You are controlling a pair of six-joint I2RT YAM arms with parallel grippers.
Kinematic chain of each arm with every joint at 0, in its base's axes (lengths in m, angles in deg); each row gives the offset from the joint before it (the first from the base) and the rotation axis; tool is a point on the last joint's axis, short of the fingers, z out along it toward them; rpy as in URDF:
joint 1: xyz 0 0 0.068 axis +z
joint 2: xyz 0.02 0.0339 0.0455 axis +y
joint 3: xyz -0.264 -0.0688 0 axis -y
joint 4: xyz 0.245 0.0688 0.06 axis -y
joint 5: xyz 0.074 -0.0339 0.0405 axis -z
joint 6: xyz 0.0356 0 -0.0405 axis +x
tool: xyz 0 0 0 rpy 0 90 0
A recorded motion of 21 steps. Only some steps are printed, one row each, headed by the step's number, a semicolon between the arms.
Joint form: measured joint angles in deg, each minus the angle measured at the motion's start. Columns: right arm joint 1, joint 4, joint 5, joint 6, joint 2, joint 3; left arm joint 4, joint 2, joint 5, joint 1, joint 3, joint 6.
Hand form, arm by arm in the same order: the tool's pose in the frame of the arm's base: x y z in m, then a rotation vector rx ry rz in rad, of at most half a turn. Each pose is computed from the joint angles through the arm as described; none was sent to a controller.
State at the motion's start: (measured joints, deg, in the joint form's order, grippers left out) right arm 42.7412 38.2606 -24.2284 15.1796 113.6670 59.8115; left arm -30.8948 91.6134 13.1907 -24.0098 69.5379 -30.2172
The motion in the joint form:
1: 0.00 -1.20 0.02 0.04 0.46 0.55; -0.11 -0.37 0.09 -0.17 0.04 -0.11
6: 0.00 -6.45 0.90 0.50 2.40 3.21; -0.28 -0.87 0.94 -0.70 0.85 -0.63
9: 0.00 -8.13 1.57 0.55 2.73 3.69; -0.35 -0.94 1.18 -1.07 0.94 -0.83
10: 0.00 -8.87 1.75 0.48 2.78 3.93; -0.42 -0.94 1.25 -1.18 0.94 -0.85
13: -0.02 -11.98 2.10 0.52 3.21 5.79; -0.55 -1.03 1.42 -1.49 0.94 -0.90
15: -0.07 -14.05 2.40 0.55 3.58 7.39; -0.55 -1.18 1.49 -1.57 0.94 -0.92
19: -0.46 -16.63 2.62 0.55 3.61 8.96; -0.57 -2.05 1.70 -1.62 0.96 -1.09
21: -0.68 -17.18 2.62 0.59 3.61 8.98; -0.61 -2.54 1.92 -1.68 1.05 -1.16
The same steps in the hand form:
1: 0.3008 0.2979 0.1617 -0.7693 1.8277 1.0732; 0.3081 -0.1473 0.2564 -0.0371 2.5875 -0.6676
6: 0.3067 0.3027 0.1523 -0.7587 1.9192 1.0506; 0.3066 -0.1507 0.2635 -0.0266 2.5732 -0.7000
9: 0.3076 0.3030 0.1494 -0.7521 1.9498 1.0348; 0.3054 -0.1527 0.2644 -0.0206 2.5742 -0.7093
10: 0.3080 0.3031 0.1490 -0.7519 1.9598 1.0291; 0.3050 -0.1533 0.2643 -0.0183 2.5760 -0.7111
13: 0.3115 0.3059 0.1502 -0.7494 1.9923 1.0173; 0.3038 -0.1548 0.2647 -0.0112 2.5784 -0.7167
15: 0.3149 0.3083 0.1523 -0.7457 2.0090 1.0087; 0.3032 -0.1551 0.2655 -0.0088 2.5763 -0.7199
19: 0.3195 0.3083 0.1560 -0.7374 2.0300 0.9970; 0.3008 -0.1545 0.2705 -0.0069 2.5623 -0.7317
21: 0.3204 0.3068 0.1552 -0.7333 2.0410 0.9931; 0.2995 -0.1544 0.2737 -0.0035 2.5538 -0.7408

